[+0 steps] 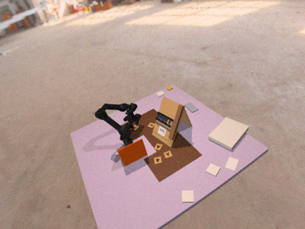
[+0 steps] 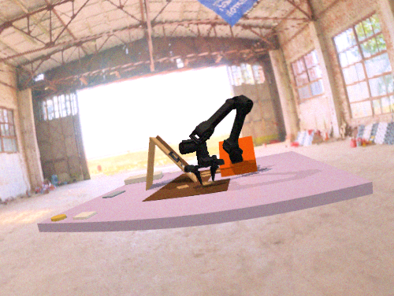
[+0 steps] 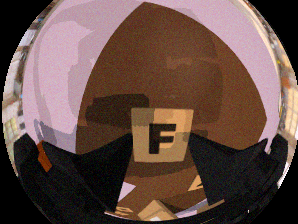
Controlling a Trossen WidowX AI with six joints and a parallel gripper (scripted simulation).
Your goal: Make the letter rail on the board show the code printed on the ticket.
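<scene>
Right now the white ticket is 15 cm ahead of my gripper tip, 26 cm to the right of it and 6 cm above it. Round my gripper tip: cream slab 58 cm ahead, 60 cm to the right; then brown mat 5 cm ahead, 24 cm to the right, 2 cm below; then grey plate 58 cm ahead, 11 cm to the right, 1 cm below.
</scene>
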